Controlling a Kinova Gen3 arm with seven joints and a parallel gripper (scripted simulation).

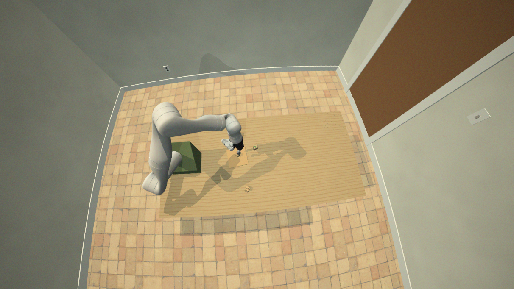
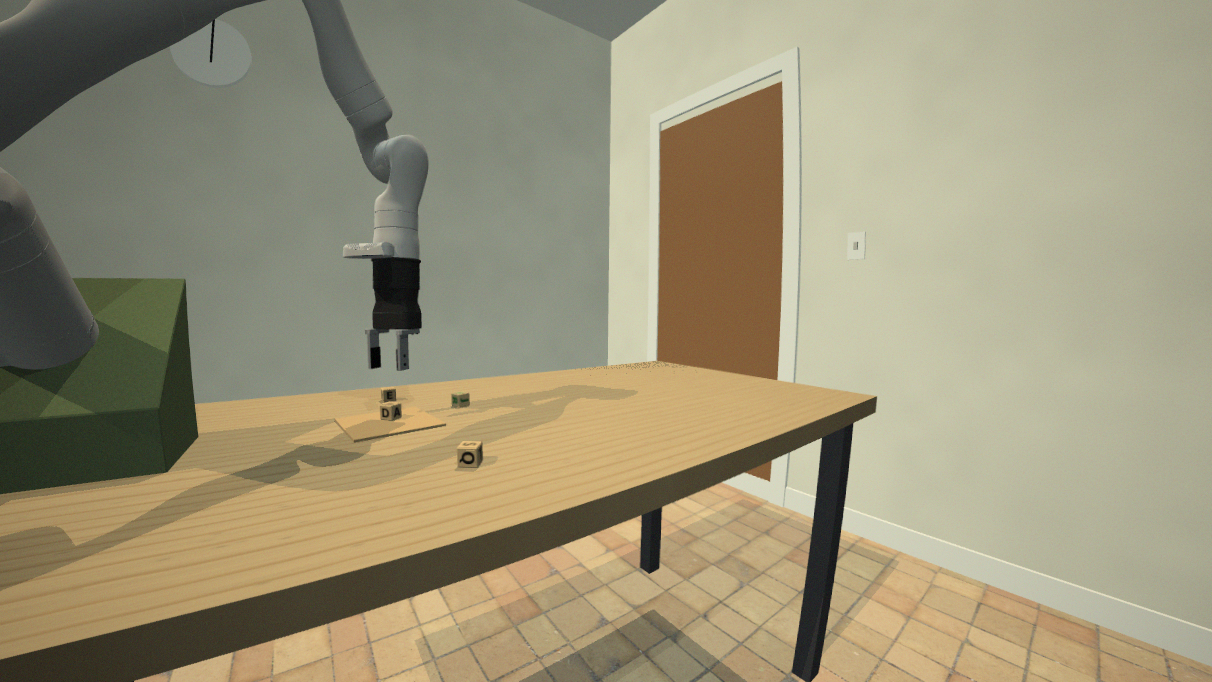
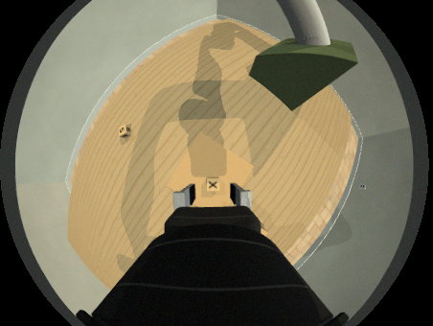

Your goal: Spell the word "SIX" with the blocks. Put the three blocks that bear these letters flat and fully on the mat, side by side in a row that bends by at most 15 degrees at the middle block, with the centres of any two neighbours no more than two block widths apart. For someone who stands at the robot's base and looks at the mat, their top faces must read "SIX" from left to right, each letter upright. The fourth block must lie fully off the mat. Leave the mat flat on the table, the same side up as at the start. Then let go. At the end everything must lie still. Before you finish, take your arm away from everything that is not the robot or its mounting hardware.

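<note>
The tan mat is 1 cm behind my hand, 1 cm to the right of it and 10 cm below it. The rest, counted from my hand: tan block (2 cm ahead, 26 cm to the right, 9 cm below).
</note>
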